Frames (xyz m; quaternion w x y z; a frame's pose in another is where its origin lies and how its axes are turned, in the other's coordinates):
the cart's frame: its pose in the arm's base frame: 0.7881 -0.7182 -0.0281 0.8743 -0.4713 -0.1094 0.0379
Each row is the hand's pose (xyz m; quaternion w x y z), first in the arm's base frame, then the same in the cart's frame.
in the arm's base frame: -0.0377 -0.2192 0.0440 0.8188 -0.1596 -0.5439 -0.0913
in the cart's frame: -0.7079 0.1854 0.6330 0.8471 0.2158 -0.3369 -0.3497
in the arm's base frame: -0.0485 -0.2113 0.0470 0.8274 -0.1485 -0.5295 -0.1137
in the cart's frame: -0.7166 0.1869 0.6434 0.8471 0.2276 -0.3132 -0.3641
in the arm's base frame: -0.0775 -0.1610 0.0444 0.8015 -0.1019 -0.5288 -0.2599
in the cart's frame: -0.7367 0.2158 0.6897 0.7968 0.2402 -0.2483 -0.4957
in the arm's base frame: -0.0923 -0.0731 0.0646 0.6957 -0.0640 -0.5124 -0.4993
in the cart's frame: -0.7331 0.2470 0.7755 0.6756 0.1979 -0.1341 -0.6974
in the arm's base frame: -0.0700 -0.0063 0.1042 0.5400 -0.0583 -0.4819 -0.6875
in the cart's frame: -0.6939 0.2518 0.8460 0.5263 0.1101 -0.0360 -0.8424
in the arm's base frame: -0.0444 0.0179 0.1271 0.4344 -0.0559 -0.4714 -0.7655
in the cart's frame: -0.6613 0.2471 0.8721 0.4287 0.0542 -0.0017 -0.9018
